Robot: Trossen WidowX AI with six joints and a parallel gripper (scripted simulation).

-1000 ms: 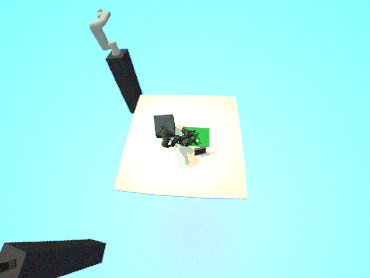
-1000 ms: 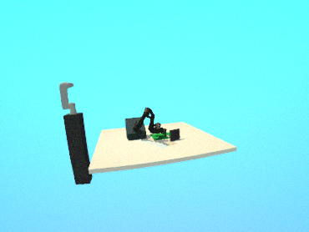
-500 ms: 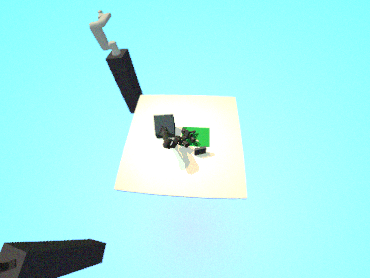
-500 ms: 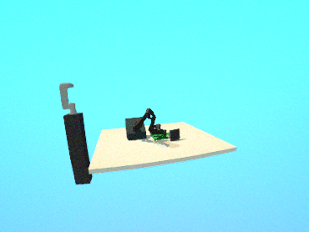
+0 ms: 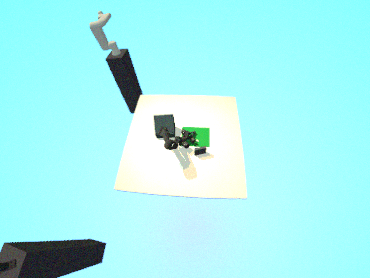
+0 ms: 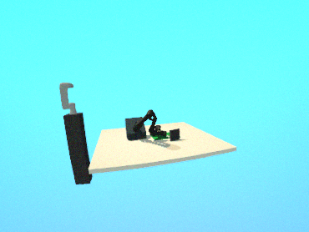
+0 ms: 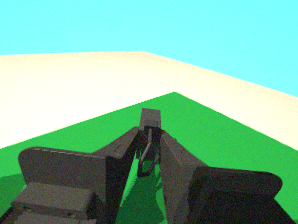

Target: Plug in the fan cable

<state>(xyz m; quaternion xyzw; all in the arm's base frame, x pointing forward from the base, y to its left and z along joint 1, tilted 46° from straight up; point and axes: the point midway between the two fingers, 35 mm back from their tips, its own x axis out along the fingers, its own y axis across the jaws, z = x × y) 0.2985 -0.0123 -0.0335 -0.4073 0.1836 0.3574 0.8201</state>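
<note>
Right now the fan cable plug is 10 mm below my gripper tip. Round my gripper tip: four-pin fan header 40 mm ahead, 80 mm to the right, 40 mm below; then green board 20 mm ahead, 30 mm to the right, 50 mm below; then dark fan 80 mm ahead, 210 mm to the right, 20 mm above.
</note>
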